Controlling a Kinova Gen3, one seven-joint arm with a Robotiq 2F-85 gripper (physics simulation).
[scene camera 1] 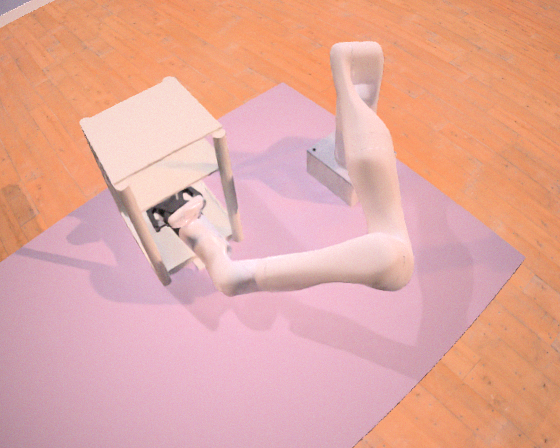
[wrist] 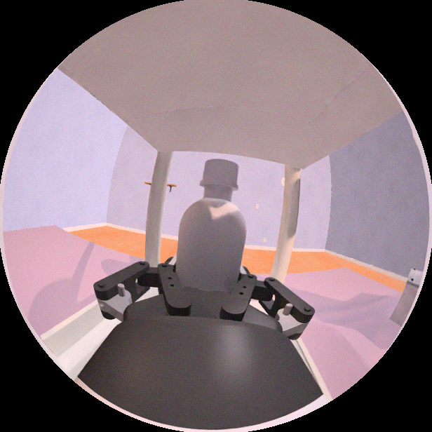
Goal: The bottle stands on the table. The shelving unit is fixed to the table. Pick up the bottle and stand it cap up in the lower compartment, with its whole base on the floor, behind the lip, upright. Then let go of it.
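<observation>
The bottle [wrist: 212, 245] is pale grey with its cap up and looks upright in the wrist view. My gripper [wrist: 207, 265] is shut on the bottle, one finger on each side of its body. In scene camera 1 the gripper [scene camera 1: 172, 205] is inside the lower compartment of the cream shelving unit [scene camera 1: 150, 130], under the middle shelf; the bottle is hidden there. The bottle's base is hidden behind the gripper in the wrist view, so I cannot tell whether it touches the compartment floor [scene camera 1: 175, 252].
The underside of the middle shelf [wrist: 215, 75] is above the bottle's cap. Two far posts [wrist: 159, 210] [wrist: 288, 220] stand beyond the bottle, left and right. Two near posts [scene camera 1: 145, 235] [scene camera 1: 228, 185] flank the opening where my arm [scene camera 1: 215, 250] enters.
</observation>
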